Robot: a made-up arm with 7 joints.
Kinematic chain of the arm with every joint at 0, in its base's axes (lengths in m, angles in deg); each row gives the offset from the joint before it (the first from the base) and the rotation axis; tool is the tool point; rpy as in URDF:
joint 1: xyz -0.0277 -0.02 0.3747 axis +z
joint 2: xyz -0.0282 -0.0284 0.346 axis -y
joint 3: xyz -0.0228 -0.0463 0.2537 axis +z
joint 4: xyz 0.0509 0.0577 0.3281 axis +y
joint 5: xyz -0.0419 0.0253 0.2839 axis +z
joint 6: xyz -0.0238 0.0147 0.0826 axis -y
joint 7: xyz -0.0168 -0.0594 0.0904 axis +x
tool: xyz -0.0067 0.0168 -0.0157 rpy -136.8 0 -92.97
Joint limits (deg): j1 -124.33..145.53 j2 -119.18..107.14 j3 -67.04..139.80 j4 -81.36..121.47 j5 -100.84..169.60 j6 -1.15..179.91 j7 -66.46..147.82
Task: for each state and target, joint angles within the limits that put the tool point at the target. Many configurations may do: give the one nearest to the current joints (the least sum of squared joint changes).
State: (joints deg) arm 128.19 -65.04 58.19 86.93 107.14 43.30 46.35
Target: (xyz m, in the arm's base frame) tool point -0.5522 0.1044 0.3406
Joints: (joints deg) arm 138.64 -97.29 45.37 93.33 107.19 41.72 47.55
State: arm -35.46 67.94 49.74 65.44 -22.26 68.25 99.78
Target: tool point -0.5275 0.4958 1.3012
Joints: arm -25.00 59.94 43.68 76.14 -19.90 71.60 99.13
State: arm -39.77 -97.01 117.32 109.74 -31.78 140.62 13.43
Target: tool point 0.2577 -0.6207 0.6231
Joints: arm -83.89 -119.18 111.95 101.42 -29.59 145.19 14.48
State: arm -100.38 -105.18 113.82 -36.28 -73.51 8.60 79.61
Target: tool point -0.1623 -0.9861 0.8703
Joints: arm -76.63 -86.11 106.53 -29.42 -75.06 10.43 78.53
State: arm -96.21 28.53 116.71 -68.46 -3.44 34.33 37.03
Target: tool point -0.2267 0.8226 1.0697
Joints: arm -106.15 62.36 101.20 -43.83 -7.60 27.78 38.39
